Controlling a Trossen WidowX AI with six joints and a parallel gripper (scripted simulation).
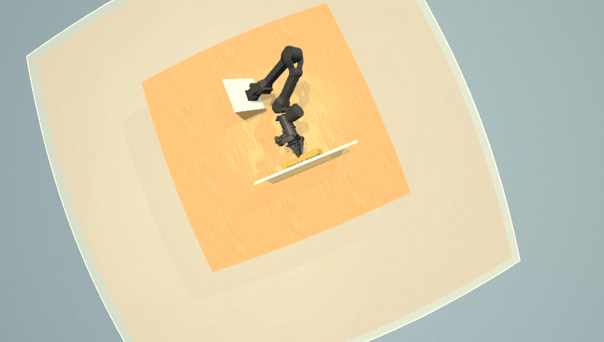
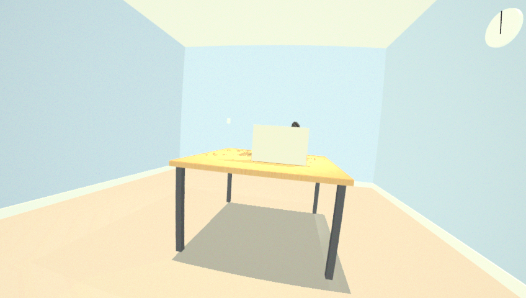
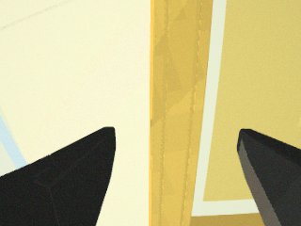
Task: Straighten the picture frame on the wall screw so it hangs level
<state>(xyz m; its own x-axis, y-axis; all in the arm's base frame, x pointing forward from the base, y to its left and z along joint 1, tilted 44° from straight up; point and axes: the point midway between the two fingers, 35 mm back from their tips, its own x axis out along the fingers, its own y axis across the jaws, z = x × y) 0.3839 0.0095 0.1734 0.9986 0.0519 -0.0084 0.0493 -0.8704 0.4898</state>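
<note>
The picture frame lies 20 mm ahead of my gripper tip, 10 mm to the left of it and 50 mm below it. The rest, counted from my gripper tip: white wall panel 30 mm ahead, 10 mm to the left, 60 mm below.
</note>
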